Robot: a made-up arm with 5 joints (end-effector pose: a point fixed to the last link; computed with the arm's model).
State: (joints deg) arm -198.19 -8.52 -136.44 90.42 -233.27
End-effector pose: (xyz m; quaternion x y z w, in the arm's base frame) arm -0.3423 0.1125 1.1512 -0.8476 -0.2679 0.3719 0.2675
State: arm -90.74 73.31 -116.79 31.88 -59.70
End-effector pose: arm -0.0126 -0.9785 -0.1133 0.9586 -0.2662 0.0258 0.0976
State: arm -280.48 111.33 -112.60 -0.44 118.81
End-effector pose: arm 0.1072 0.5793 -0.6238 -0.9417 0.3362 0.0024 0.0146
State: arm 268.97 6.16 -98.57 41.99 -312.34
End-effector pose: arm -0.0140 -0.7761 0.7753 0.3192 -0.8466 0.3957 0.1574
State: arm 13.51 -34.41 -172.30 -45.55 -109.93
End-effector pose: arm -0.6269 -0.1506 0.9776 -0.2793 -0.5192 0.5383 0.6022
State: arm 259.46 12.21 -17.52 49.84 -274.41
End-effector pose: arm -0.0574 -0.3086 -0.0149 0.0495 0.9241 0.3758 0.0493
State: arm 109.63 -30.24 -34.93 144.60 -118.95
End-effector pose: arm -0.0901 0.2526 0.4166 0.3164 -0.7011 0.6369 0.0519
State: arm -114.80 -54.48 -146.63 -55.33 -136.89
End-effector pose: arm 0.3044 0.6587 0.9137 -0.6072 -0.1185 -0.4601 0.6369
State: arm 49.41 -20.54 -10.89 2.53 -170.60
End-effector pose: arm 0.2753 0.3213 0.2224 -0.3313 0.9100 0.1225 0.2173
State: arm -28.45 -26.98 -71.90 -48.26 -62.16
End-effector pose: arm 0.3078 -0.1668 0.9814 0.2708 0.0820 0.6746 0.6818
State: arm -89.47 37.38 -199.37 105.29 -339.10
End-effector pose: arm 0.0048 -0.5173 1.0501 0.5025 -0.7226 0.3923 0.2674
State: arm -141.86 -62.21 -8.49 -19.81 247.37
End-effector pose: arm -0.2298 -0.1805 0.5272 0.6812 -0.1776 -0.4298 0.5653
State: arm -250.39 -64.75 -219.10 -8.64 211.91
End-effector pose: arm 0.2995 -0.8407 0.1201 0.5215 -0.6475 0.5247 0.1831
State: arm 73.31 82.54 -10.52 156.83 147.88
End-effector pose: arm 0.0036 0.0120 0.0789 -0.3291 0.2505 0.3203 0.8523
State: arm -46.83 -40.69 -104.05 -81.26 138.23
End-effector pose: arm -0.1115 0.1189 1.1007 -0.0172 -0.3903 -0.6429 0.6588
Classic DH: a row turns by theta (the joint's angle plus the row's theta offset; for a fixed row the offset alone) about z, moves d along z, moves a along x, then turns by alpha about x. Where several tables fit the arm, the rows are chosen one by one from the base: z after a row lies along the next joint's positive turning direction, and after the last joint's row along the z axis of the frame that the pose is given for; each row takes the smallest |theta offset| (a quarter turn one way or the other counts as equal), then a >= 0, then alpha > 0; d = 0 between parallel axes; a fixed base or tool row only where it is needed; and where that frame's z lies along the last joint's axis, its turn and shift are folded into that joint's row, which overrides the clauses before.
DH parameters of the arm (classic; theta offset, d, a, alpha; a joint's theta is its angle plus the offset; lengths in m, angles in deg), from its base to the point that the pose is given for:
joint 1: 0 0.226 0 -90
joint 2: -79.41 0 0.4354 0
joint 3: -23.29 0 -0.5228 0
joint 4: -77.29 0 -0.09 90
joint 5: 180 0.115 0 0

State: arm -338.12 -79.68 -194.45 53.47 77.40
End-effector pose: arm -0.9747 -0.3914 0.2586 0.3074 -0.1618 -0.6073 0.7145
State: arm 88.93 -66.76 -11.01 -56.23 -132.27
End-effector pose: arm 0.0034 0.1813 0.6173 -0.1375 0.3658 0.8554 0.3399
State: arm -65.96 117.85 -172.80 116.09 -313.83
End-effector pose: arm 0.3126 -0.7007 -0.3778 -0.4806 0.7143 0.5011 0.0874
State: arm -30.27 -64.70 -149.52 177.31 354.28
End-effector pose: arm -0.5126 0.2992 0.8004 0.9269 -0.2017 0.3010 0.0978
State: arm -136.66 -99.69 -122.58 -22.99 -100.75
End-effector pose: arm 0.7313 0.6901 0.4993 -0.5129 0.1662 -0.4045 0.7387
